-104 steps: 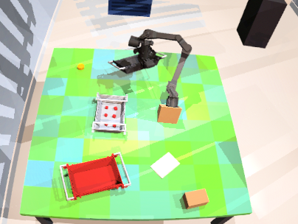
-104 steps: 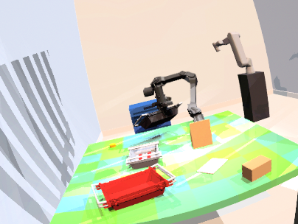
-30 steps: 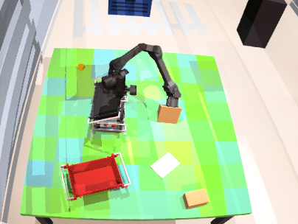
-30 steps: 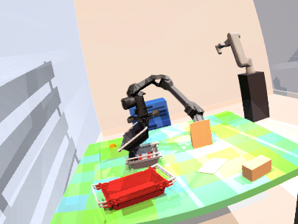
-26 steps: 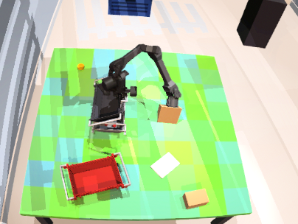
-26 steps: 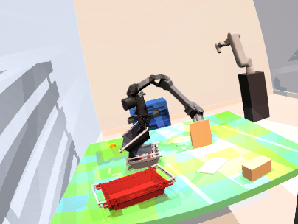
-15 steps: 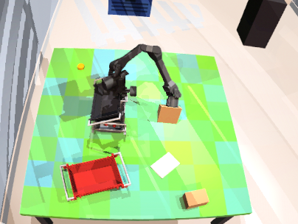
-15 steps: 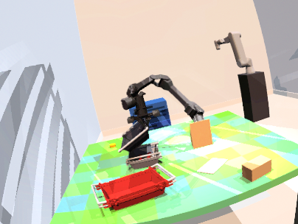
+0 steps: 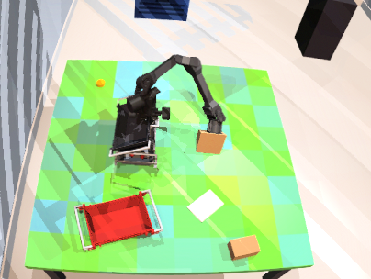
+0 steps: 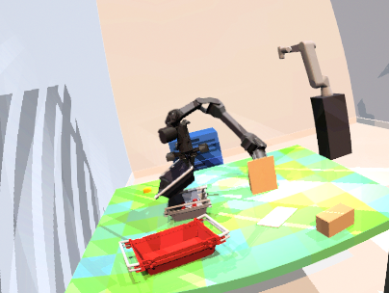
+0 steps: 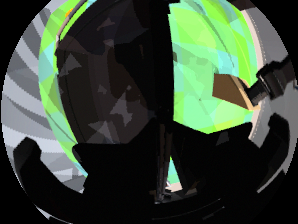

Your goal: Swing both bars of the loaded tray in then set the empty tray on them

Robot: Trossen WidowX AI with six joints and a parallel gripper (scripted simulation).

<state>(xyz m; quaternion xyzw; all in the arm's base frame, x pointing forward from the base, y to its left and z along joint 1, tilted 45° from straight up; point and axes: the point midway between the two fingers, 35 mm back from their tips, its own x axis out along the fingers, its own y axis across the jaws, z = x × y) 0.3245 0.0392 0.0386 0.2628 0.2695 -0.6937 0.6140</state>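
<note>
The dark tray lies 80 mm ahead of my gripper tip. Also, from my gripper tip: white sheet 330 mm to the left, 270 mm behind, 180 mm below; then tan box 550 mm to the left, 420 mm behind, 150 mm below; then small orange disc 430 mm to the right, 290 mm ahead, 170 mm below.
</note>
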